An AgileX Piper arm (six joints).
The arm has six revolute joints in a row. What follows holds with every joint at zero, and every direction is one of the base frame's. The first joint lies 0.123 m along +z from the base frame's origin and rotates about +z. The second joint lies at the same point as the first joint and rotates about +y. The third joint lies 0.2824 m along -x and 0.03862 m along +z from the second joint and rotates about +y. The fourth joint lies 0.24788 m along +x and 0.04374 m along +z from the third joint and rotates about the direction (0.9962, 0, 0.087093). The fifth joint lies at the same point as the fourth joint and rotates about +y. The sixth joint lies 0.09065 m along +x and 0.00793 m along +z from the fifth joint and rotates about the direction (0.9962, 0, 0.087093). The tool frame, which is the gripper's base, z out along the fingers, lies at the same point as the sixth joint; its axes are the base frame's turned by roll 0, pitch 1.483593 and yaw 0 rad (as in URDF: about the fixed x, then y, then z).
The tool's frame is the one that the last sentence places.
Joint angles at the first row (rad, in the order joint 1, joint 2, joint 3, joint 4, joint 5, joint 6):
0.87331 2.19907 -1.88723 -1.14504 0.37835 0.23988
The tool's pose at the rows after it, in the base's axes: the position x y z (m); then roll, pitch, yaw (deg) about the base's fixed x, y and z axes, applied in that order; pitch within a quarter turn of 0, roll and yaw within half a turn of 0:
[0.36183 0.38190 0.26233 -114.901 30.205 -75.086]
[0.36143 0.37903 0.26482 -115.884 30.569 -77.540]
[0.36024 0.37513 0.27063 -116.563 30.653 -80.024]
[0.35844 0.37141 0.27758 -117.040 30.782 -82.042]
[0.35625 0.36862 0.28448 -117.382 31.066 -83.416]
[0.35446 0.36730 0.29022 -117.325 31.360 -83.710]
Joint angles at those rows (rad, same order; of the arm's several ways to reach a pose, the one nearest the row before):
0.87259 2.19818 -1.88999 -1.12647 0.39563 0.23979
0.87407 2.19160 -1.89259 -1.10178 0.43182 0.23600
0.87632 2.17877 -1.89624 -1.07896 0.47570 0.22774
0.87881 2.16382 -1.89973 -1.05845 0.51422 0.21863
0.88154 2.14949 -1.90337 -1.03917 0.54253 0.20901
0.88347 2.13882 -1.90696 -1.02670 0.55373 0.19933

